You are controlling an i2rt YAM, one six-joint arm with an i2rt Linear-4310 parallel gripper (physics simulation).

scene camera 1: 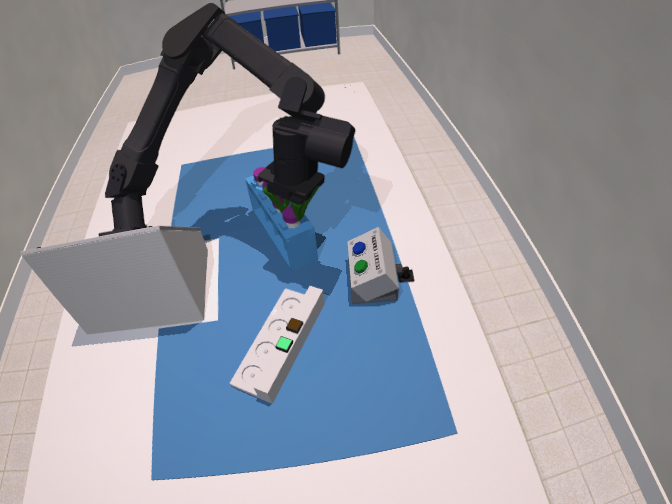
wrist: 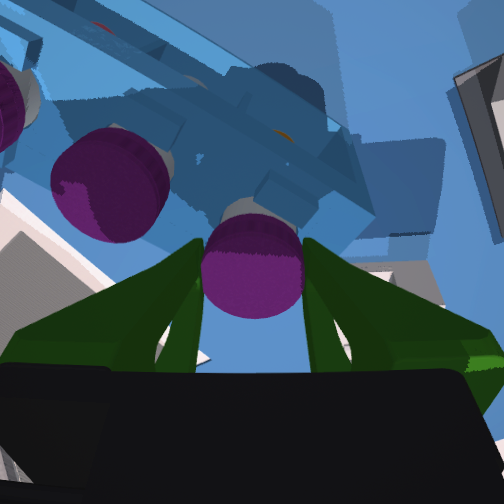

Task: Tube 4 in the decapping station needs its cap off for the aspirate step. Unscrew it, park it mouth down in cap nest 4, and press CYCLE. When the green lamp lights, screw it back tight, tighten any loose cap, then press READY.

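Observation:
The blue decapping station (scene camera 1: 282, 227) holds several tubes with purple caps. My gripper (scene camera 1: 290, 208) hangs straight down over the tube at the station's near end. In the wrist view its green fingers (wrist: 252, 280) press both sides of that tube's purple cap (wrist: 252, 267), which sits on the grey tube top. The neighbouring capped tube (wrist: 111, 184) stands just to the left. The white cap nest block (scene camera 1: 276, 344) shows its round nests empty. Its green lamp (scene camera 1: 283, 343) is lit, and the amber lamp (scene camera 1: 294, 324) is dark.
A grey button box (scene camera 1: 371, 265) with a blue button (scene camera 1: 358, 247) and a green button (scene camera 1: 360, 266) stands right of the station. A large grey panel (scene camera 1: 124, 282) stands at the left. A shelf with blue bins (scene camera 1: 282, 24) is at the back.

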